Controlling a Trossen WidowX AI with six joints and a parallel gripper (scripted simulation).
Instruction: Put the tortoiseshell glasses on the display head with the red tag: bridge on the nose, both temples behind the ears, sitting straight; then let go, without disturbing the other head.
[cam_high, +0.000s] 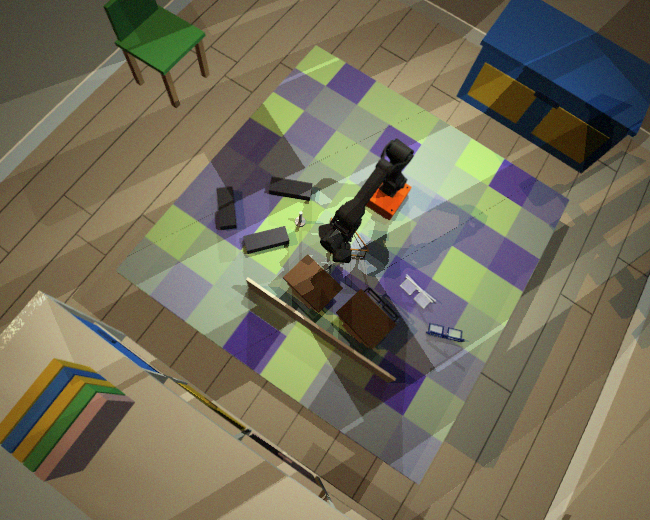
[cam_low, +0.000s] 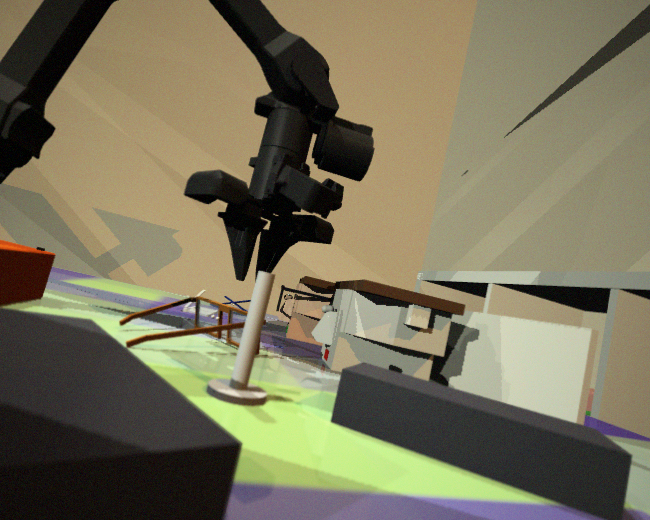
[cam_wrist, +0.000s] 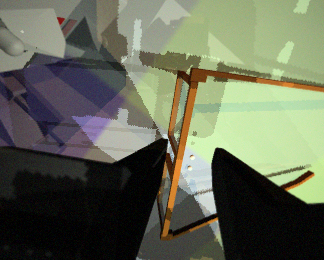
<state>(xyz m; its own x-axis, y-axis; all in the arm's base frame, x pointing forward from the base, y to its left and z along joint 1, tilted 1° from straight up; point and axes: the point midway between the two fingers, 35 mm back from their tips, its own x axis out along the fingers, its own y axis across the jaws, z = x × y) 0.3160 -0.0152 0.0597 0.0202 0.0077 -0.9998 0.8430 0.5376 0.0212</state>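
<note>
Right now the thin pale post stand is 180 mm to the right of my gripper tip, 50 mm below it and 10 mm behind it. From my gripper tip the other things lie so: long plank (300 mm ahead, 120 mm to the left, 20 mm below).
</note>
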